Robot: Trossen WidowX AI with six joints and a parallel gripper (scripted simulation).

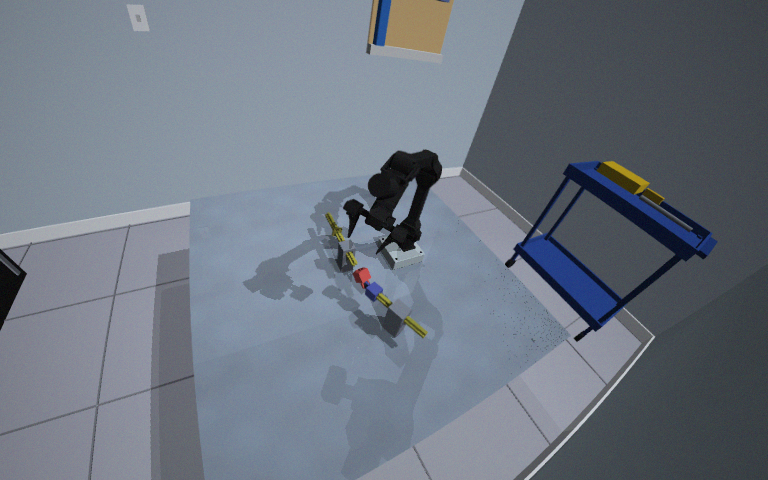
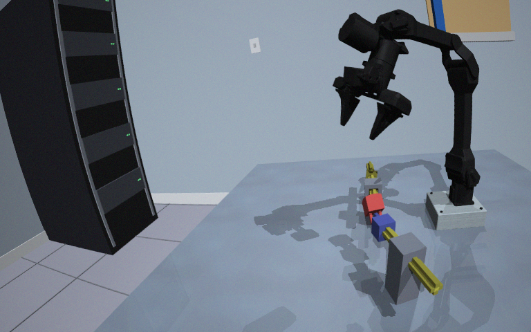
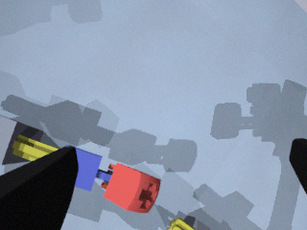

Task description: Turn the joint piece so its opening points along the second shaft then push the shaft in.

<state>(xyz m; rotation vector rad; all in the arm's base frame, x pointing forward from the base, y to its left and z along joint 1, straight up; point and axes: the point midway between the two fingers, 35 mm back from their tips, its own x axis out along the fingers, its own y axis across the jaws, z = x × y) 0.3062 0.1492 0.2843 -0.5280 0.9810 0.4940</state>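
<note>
The joint piece is 180 mm below my gripper tip, 30 mm behind it and 20 mm to the right of it.
</note>
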